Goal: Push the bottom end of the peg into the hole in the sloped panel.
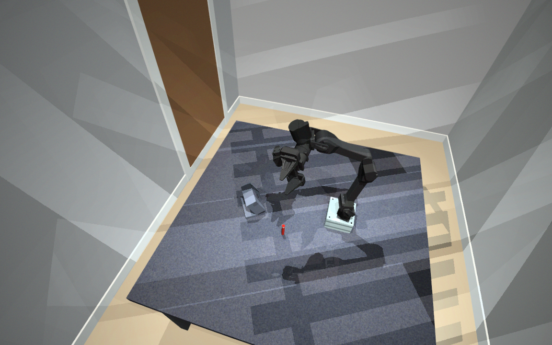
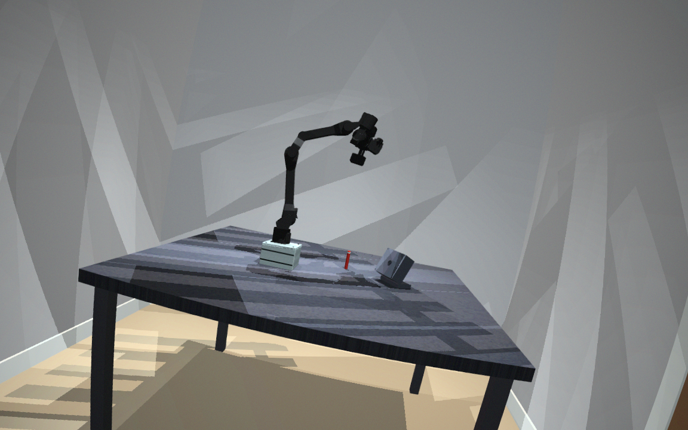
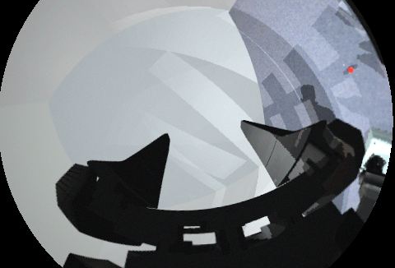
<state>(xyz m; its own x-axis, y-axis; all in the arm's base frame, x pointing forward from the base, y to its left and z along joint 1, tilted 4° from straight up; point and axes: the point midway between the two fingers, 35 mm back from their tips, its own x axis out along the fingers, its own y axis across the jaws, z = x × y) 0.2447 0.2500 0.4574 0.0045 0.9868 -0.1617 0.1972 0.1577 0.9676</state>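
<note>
The red round peg lies 480 mm below my gripper tip, 120 mm to the right of it and 30 mm ahead of it. The rest, counted from my gripper tip: grey sloped panel (460 mm below, 240 mm ahead, 200 mm to the right).
</note>
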